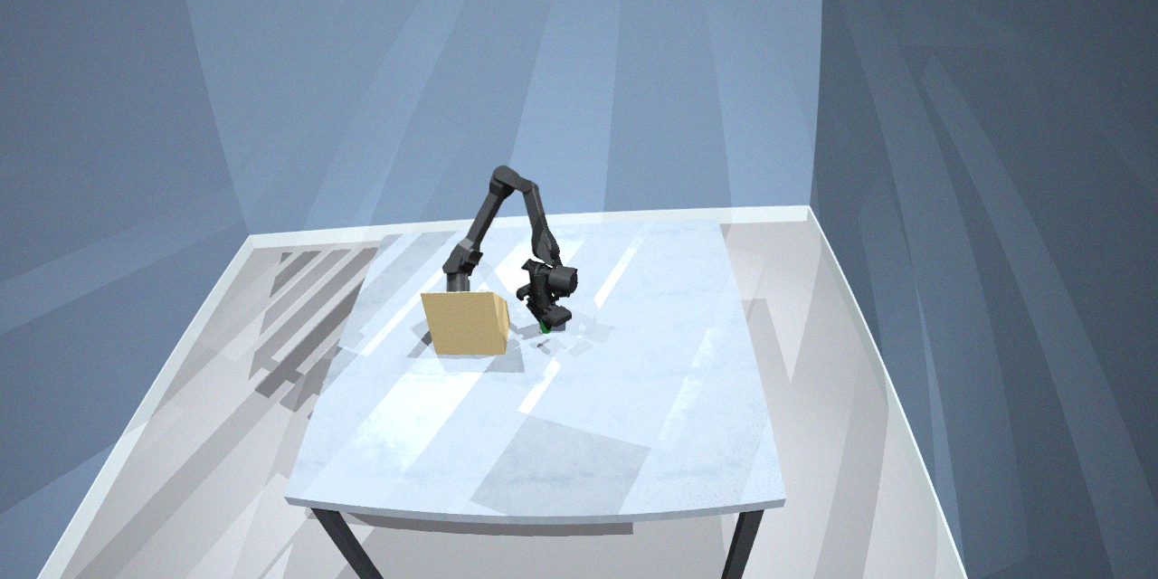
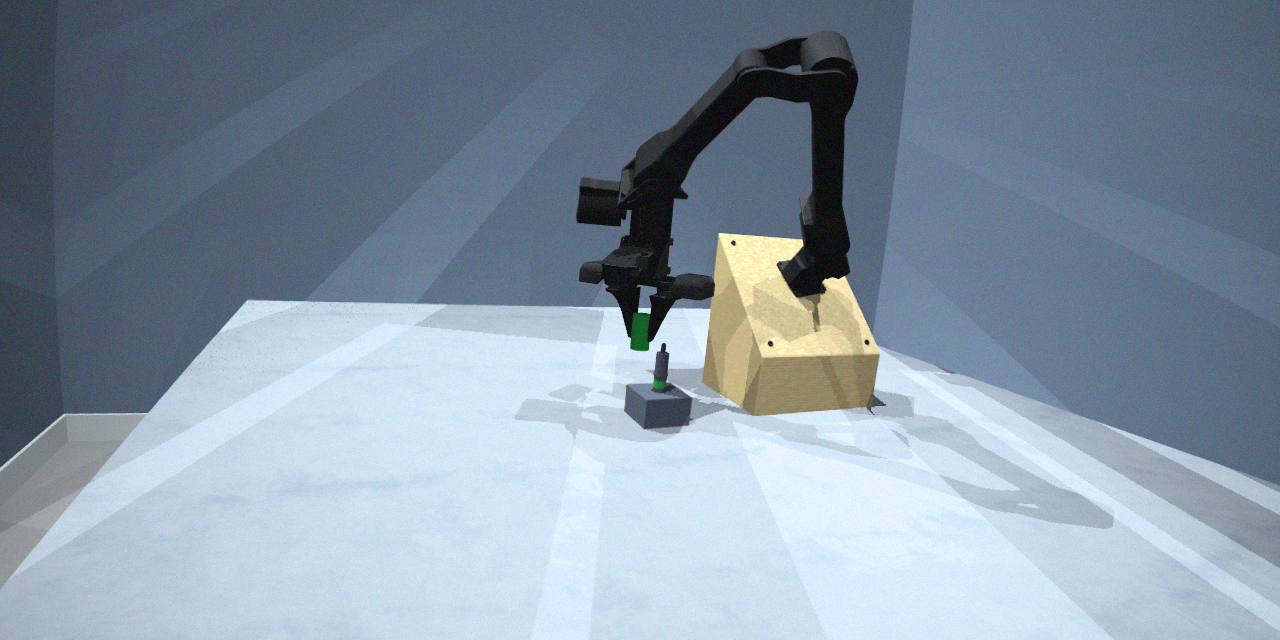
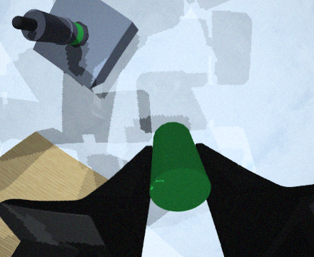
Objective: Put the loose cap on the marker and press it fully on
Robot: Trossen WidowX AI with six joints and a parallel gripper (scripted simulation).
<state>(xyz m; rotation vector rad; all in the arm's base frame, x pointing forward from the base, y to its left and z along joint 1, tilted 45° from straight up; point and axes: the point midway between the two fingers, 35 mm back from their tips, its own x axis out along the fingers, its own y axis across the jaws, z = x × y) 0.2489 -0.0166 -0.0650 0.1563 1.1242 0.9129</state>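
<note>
My gripper tip is now 30 mm short of the grey holder block, 100 mm to the right of it and 60 mm above it. The rest, counted from my gripper tip: green cap: 10 mm above.
</note>
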